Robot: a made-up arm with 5 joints.
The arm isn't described. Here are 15 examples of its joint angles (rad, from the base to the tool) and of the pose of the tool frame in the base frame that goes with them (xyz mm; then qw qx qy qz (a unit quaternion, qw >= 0)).
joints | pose
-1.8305 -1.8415 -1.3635 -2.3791 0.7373 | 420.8 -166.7 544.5 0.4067 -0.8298 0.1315 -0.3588
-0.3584 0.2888 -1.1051 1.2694 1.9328 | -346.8 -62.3 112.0 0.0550 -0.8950 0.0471 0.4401
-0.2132 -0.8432 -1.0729 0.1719 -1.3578 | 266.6 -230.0 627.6 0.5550 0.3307 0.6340 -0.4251
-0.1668 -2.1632 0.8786 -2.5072 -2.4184 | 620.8 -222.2 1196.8 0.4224 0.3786 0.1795 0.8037
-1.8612 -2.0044 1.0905 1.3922 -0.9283 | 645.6 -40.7 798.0 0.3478 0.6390 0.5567 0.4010
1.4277 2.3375 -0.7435 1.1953 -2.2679 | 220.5 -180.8 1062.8 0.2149 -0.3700 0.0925 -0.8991
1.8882 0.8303 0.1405 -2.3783 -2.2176 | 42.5 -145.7 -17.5 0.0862 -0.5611 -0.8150 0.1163
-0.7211 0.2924 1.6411 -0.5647 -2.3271 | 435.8 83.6 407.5 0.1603 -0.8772 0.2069 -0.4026
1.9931 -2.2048 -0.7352 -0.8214 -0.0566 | 88.6 -321.3 572.5 0.0668 -0.8259 -0.3944 0.3973
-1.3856 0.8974 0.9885 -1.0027 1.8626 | 267.9 357.1 888.1 0.8447 -0.2859 -0.0693 -0.4471
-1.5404 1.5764 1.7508 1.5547 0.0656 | 120.1 -116.3 11.5 0.0122 -0.1541 -0.9585 0.2395
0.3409 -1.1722 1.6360 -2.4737 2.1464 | 596.4 -346.4 579.9 0.3183 0.7976 0.4895 0.1511
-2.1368 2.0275 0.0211 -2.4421 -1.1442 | 543.3 116.5 261.1 0.1721 -0.9630 0.0875 -0.1878
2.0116 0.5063 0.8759 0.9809 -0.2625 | 639.3 -422.0 633.8 0.3134 -0.4092 0.2744 -0.8118
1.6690 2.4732 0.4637 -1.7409 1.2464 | 398.3 -302.5 862.4 0.3388 0.5683 0.2424 0.7096
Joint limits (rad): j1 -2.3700..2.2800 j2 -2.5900..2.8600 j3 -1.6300..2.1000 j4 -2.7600..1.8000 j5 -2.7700..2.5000
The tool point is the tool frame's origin. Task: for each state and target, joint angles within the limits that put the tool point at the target. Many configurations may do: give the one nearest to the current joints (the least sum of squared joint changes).
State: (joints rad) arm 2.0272 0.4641 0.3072 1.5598 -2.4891
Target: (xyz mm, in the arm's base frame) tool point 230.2 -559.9 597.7
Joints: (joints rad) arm 1.3216 0.3592 0.2425 1.7842 -2.0714
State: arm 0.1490 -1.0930 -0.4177 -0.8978 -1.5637
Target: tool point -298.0 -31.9 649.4
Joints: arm -0.3547 -0.7874 -0.3095 -0.7815 -2.0993
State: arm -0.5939 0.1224 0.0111 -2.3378 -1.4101
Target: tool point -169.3 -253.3 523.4
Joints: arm -1.1375 0.4064 0.2877 -1.7062 -0.7643
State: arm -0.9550 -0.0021 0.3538 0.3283 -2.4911
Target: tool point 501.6 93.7 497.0
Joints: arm -1.3624 0.1372 0.7107 0.7040 -2.7700
